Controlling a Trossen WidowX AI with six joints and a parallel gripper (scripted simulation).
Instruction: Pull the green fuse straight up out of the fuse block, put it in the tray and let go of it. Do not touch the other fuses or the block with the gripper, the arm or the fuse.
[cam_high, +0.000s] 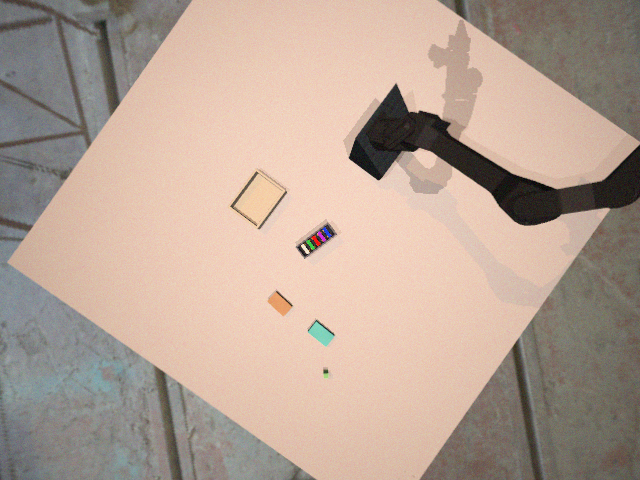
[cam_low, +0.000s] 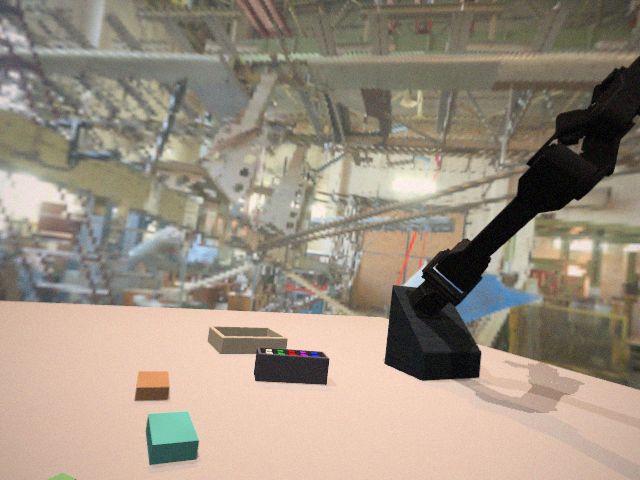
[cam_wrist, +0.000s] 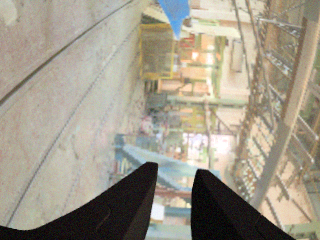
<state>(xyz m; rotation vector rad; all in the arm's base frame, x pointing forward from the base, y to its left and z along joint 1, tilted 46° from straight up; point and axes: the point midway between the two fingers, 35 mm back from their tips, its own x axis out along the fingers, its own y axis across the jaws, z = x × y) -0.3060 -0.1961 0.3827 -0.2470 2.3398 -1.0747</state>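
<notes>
The green fuse lies 660 mm ahead of my gripper tip, 500 mm below it and 80 mm to the right of it. Round my gripper tip: beige tray (660 mm ahead, 520 mm below, 280 mm to the right).
</notes>
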